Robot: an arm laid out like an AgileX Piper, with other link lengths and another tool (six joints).
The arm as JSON. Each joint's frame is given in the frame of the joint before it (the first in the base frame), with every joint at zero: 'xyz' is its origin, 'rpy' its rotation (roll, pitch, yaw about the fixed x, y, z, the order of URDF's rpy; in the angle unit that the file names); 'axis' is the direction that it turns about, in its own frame. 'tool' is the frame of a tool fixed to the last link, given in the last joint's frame.
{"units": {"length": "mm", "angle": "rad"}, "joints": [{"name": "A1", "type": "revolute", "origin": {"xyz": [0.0, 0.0, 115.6], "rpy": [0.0, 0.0, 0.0]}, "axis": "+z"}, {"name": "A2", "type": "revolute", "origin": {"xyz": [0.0, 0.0, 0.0], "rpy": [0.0, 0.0, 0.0]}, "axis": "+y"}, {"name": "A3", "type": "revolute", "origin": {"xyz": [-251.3, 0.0, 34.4], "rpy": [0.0, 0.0, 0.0]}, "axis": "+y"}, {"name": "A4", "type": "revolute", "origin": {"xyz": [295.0, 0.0, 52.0], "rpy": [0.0, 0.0, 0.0]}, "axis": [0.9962, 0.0, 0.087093]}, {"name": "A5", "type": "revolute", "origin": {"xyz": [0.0, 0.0, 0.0], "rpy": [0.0, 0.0, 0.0]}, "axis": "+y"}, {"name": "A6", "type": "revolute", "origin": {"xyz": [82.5, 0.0, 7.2], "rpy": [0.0, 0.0, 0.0]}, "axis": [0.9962, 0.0, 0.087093]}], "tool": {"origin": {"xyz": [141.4, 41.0, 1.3], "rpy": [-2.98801, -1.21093, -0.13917]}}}
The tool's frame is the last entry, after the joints.
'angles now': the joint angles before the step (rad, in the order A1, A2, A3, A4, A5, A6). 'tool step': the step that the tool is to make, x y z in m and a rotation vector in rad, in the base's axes. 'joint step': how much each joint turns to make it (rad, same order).
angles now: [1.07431 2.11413 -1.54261 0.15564 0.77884 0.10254]
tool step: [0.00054 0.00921 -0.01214 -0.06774 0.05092 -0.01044]
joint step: [0.00408 0.11159 -0.15022 -0.00540 0.11989 0.03474]
